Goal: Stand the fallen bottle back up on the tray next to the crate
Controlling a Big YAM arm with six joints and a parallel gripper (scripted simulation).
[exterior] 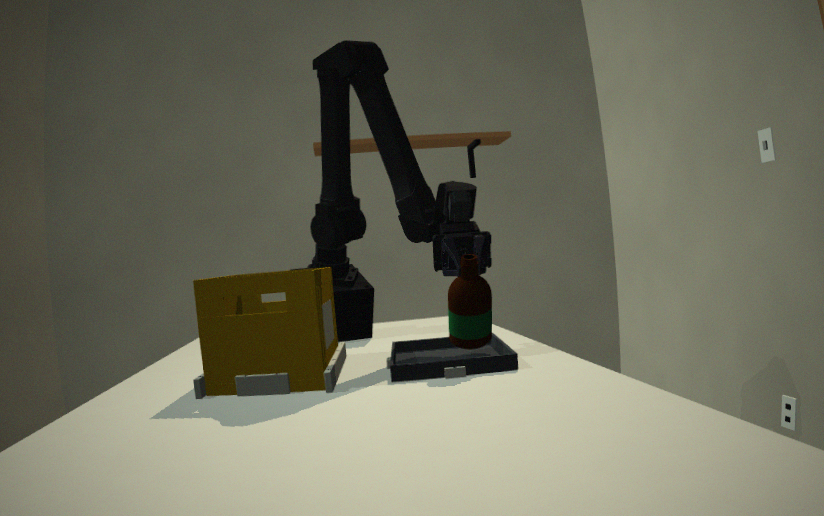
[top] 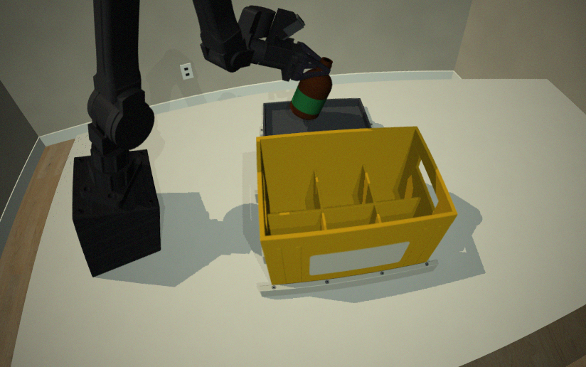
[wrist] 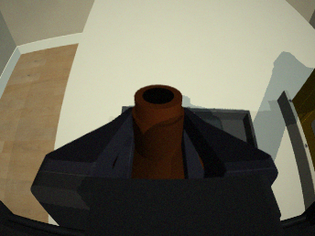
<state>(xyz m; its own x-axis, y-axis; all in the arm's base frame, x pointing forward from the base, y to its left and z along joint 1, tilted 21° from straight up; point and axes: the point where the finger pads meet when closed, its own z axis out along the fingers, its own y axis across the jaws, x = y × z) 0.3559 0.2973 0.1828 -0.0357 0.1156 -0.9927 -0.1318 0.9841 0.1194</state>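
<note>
Now: the bottle 5 cm below my hand and 2 cm behind it. Round my hand: tray (14 cm below, 5 cm to the right, 2 cm behind); yellow crate (33 cm to the right, 7 cm below, 3 cm ahead).
</note>
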